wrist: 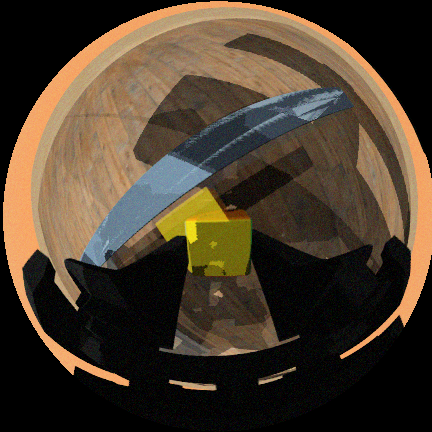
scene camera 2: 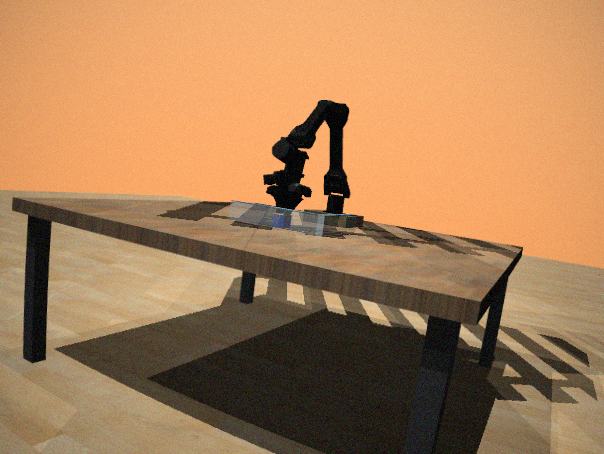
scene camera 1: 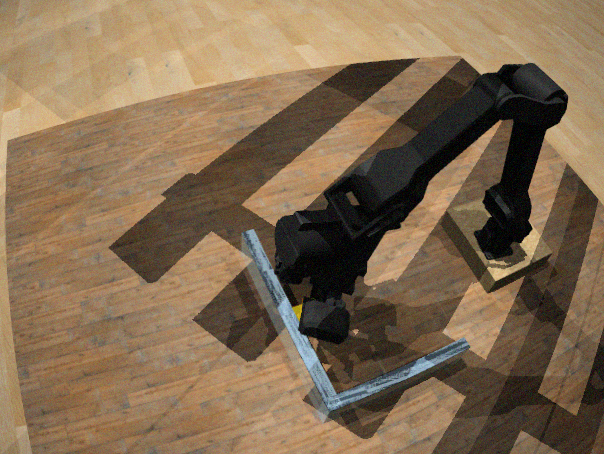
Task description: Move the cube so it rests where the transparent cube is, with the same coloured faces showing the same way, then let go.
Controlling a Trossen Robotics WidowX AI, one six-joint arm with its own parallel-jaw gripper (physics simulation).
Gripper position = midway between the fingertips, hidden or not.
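Observation:
My gripper [scene camera 1: 310, 314] has a cube in its grip, and that cube [wrist: 217, 248] still rests on the table. There is a transparent cube [wrist: 205, 205] here too, and my gripper itself appears in the wrist view [wrist: 218, 236]. In addition, I can find my gripper in scene camera 2 [scene camera 2: 281, 218].

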